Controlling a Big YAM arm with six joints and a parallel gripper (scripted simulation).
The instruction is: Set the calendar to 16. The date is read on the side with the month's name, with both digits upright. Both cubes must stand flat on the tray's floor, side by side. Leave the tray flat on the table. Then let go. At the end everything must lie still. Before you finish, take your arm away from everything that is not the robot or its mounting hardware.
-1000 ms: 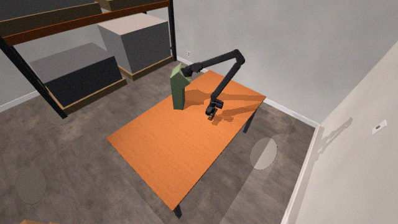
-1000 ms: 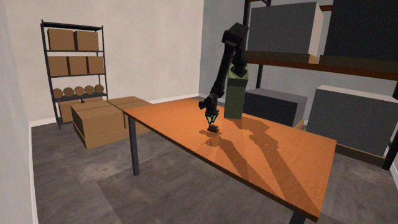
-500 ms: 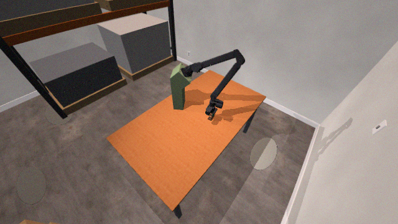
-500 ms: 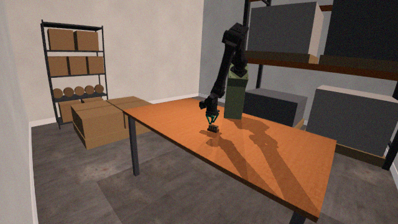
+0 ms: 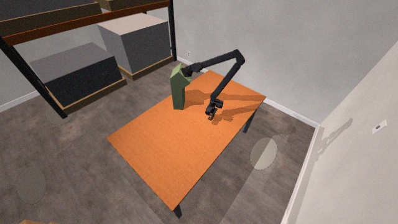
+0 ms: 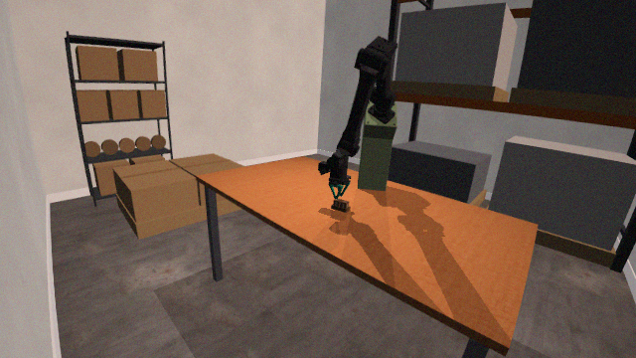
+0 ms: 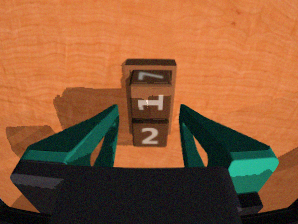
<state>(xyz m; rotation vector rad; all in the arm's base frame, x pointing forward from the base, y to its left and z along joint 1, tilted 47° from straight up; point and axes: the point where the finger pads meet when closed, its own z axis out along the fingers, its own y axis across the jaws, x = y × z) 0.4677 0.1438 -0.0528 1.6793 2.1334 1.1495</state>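
Now: hand 4 cm above the brown calendar cube. Round my hand: dark calendar tray 5 cm below, 1 cm to the left, 1 cm behind.
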